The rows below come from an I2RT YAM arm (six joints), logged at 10 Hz.
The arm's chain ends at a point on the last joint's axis. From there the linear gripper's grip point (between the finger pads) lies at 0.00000 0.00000 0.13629 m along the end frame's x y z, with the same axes.
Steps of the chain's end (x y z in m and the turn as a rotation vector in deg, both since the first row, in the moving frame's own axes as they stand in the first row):
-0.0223, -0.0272, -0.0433, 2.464, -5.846, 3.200
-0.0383, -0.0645, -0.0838, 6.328, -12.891, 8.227
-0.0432, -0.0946, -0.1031, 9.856, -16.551, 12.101
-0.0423, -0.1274, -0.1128, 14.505, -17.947, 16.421
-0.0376, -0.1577, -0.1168, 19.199, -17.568, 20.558
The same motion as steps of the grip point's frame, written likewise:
-0.0360, -0.0334, -0.0441, 2.464, -5.846, 3.200
-0.0675, -0.0815, -0.0881, 6.328, -12.891, 8.227
-0.0791, -0.1215, -0.1107, 9.856, -16.551, 12.101
-0.0784, -0.1665, -0.1236, 14.505, -17.947, 16.421
-0.0691, -0.2082, -0.1305, 19.199, -17.568, 20.558

